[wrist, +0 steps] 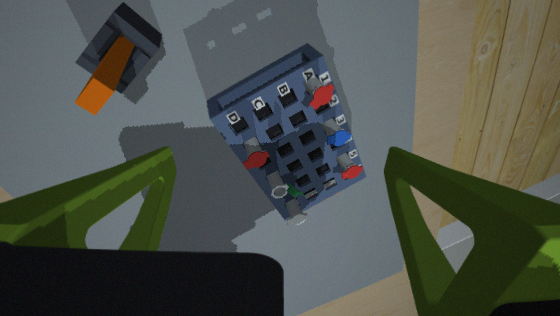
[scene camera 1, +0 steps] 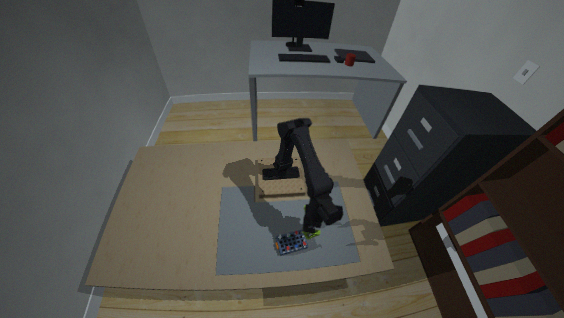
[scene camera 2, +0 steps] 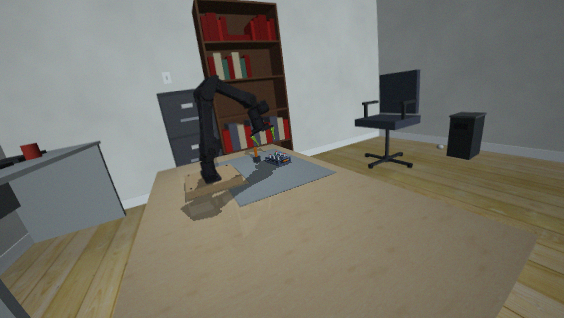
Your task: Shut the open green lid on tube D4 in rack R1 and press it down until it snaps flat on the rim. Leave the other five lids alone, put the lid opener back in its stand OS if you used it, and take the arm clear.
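Pixels of known places: gripper, fingertip midpoint: (wrist: pixel 280 158) (scene camera 1: pixel 308 229) (scene camera 2: pixel 266 142); arm's base, link origin: (scene camera 1: pixel 280 173) (scene camera 2: pixel 210 175).
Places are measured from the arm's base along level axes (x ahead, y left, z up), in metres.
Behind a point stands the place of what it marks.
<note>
Blue rack R1 (scene camera 1: pixel 285 251) @(x 0.418, y -0.032, z -0.002 m) (scene camera 2: pixel 277 159) @(x 0.354, y -0.037, z -0.002 m) (wrist: pixel 274 116) @(x 0.366, y 0.044, z -0.002 m) lies on the mat. In its D column, the open tube D4 (wrist: pixel 279 191) @(x 0.349, y -0.015, z 0.009 m) shows a bare round rim, with its green lid (wrist: pixel 295 190) @(x 0.360, y -0.004, z 0.026 m) sticking out beside it toward column C. Two red-lidded tubes and a blue-lidded tube stand along column A; a red-lidded tube (wrist: pixel 256 159) @(x 0.343, y 0.029, z 0.016 m) and a white-lidded tube (wrist: pixel 297 219) @(x 0.354, y -0.048, z 0.016 m) flank D4 in its column. The orange lid opener (wrist: pixel 105 80) @(x 0.301, y 0.122, z 0.048 m) (scene camera 2: pixel 255 151) @(x 0.293, y 0.115, z 0.031 m) stands in its dark stand (wrist: pixel 150 42) @(x 0.315, y 0.118, z 0.000 m) (scene camera 2: pixel 256 159) @(x 0.286, y 0.102, z -0.014 m). My gripper (wrist: pixel 280 158) @(x 0.355, y 0.071, z 0.076 m) (scene camera 2: pixel 265 142) @(x 0.355, y 0.071, z 0.076 m) is open and empty, above the rack's level.
The grey mat (scene camera 1: pixel 240 225) @(x 0.266, y -0.228, z -0.032 m) (scene camera 2: pixel 300 175) @(x 0.351, y -0.254, z -0.032 m) lies on the wooden table (scene camera 1: pixel 160 215) @(x 0.188, y -0.649, z -0.035 m) (scene camera 2: pixel 350 240) @(x 0.204, y -0.682, z -0.035 m). The arm's wooden base board (scene camera 1: pixel 280 188) @(x 0.094, y -0.014, z 0.000 m) (scene camera 2: pixel 220 184) @(x 0.019, y -0.125, z -0.010 m) is behind the rack. A bookshelf, a cabinet and a desk stand beyond the table.
</note>
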